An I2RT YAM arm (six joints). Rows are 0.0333 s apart.
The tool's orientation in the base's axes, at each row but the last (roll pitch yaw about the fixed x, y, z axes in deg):
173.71, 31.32, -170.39
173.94, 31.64, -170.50
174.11, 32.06, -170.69
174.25, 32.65, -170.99
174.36, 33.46, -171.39
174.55, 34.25, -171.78
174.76, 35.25, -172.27
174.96, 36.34, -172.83
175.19, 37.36, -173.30
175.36, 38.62, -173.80
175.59, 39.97, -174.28
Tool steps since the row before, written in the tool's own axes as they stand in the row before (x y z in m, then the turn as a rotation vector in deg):
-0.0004, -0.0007, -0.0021, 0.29, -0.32, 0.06
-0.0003, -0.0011, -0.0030, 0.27, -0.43, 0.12
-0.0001, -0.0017, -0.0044, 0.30, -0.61, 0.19
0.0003, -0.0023, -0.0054, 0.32, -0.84, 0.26
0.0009, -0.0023, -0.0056, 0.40, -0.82, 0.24
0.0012, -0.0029, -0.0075, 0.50, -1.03, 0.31
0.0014, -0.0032, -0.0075, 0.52, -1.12, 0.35
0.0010, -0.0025, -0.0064, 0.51, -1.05, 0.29
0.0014, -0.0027, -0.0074, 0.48, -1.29, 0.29
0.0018, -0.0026, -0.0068, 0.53, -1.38, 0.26
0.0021, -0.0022, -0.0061, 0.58, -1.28, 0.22
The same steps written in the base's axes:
-0.0005, -0.0010, 0.0019, -0.14, -0.34, -0.23
-0.0010, -0.0016, 0.0026, -0.07, -0.43, -0.28
-0.0018, -0.0025, 0.0036, -0.02, -0.60, -0.37
-0.0025, -0.0033, 0.0042, 0.04, -0.81, -0.46
-0.0032, -0.0034, 0.0040, -0.04, -0.81, -0.49
-0.0045, -0.0043, 0.0053, -0.04, -1.01, -0.62
-0.0047, -0.0045, 0.0051, -0.02, -1.10, -0.67
-0.0040, -0.0036, 0.0044, -0.06, -1.04, -0.61
-0.0050, -0.0039, 0.0048, 0.01, -1.27, -0.61
-0.0051, -0.0037, 0.0040, -0.04, -1.37, -0.62
-0.0051, -0.0032, 0.0032, -0.11, -1.28, -0.62

